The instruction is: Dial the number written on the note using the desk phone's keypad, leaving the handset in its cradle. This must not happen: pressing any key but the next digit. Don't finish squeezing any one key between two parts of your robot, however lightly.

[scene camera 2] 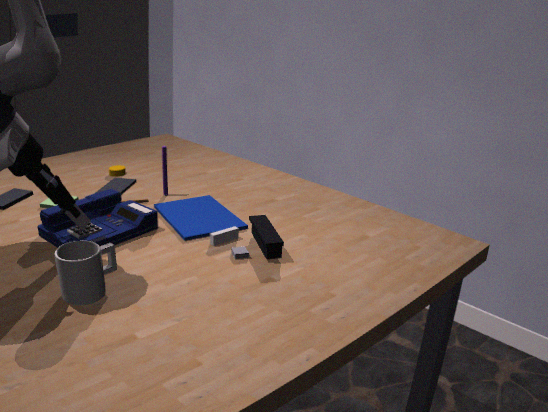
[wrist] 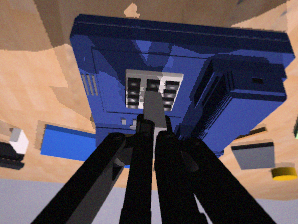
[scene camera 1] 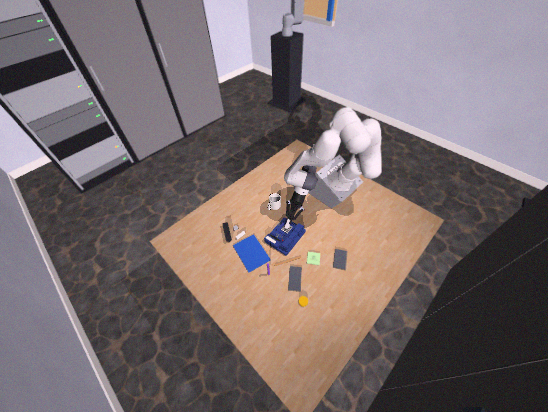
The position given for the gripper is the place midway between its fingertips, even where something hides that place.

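A blue notebook [scene camera 2: 192, 218] is visible, and so is the gripper [scene camera 2: 85, 224]. The notebook can also be seen in scene camera 1 [scene camera 1: 250, 251] and in the wrist view [wrist: 60, 142], while the gripper appears in the wrist view [wrist: 151, 104] too.
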